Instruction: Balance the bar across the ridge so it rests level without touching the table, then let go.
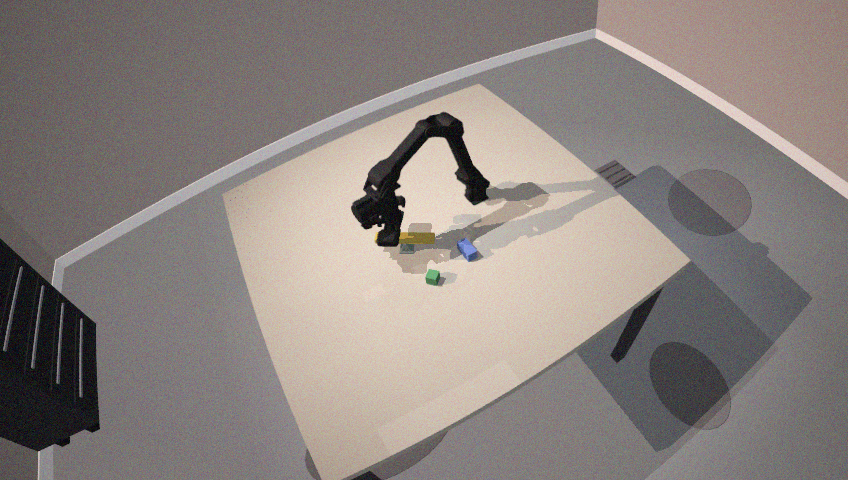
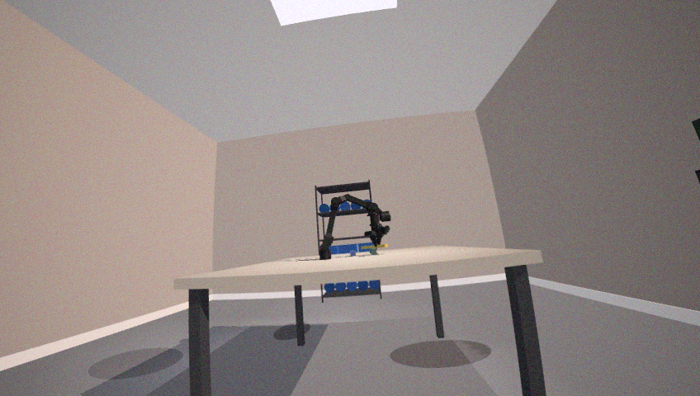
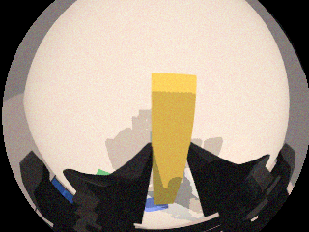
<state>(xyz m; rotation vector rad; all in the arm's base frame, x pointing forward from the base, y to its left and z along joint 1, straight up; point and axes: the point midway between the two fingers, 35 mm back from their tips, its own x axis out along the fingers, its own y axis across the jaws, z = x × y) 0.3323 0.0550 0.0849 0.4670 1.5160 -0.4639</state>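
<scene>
The yellow bar is 20 mm to the left of my gripper tip and 20 mm behind it. From my gripper tip the other things lie so: green cube: 170 mm to the left, 30 mm below, 30 mm behind; then blue block: 170 mm behind, 140 mm to the left, 30 mm below.
</scene>
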